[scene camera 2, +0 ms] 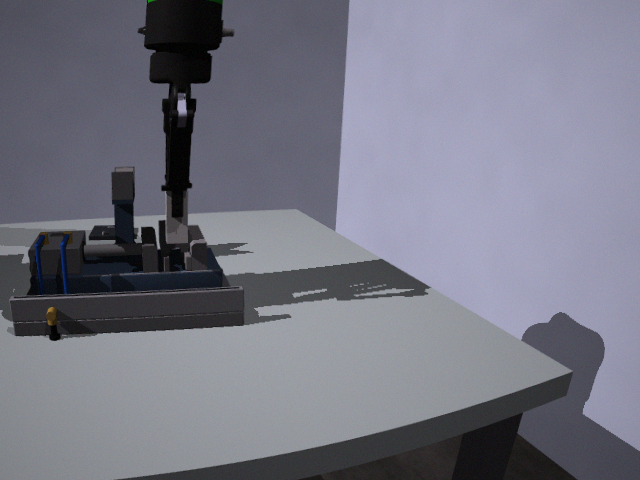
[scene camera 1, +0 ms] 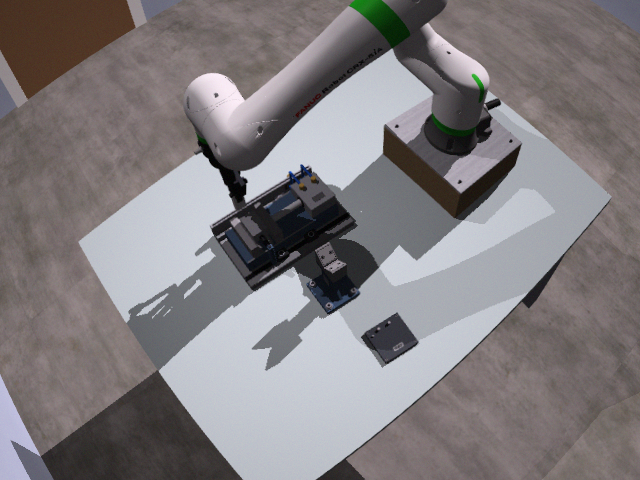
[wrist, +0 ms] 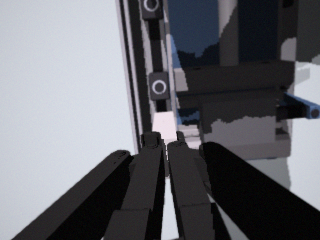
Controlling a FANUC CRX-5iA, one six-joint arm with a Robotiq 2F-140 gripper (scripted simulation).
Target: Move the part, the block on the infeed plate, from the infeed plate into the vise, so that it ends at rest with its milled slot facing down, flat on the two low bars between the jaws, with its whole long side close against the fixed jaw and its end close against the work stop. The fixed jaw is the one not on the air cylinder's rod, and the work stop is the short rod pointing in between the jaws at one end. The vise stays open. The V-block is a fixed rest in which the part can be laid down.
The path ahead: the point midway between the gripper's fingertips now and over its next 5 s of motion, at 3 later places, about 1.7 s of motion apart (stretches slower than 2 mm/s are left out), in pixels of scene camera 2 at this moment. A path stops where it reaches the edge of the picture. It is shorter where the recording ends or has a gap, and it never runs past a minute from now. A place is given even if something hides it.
My gripper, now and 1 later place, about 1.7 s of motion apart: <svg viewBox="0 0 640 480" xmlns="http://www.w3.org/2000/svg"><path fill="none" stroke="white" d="M176 241L176 196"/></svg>
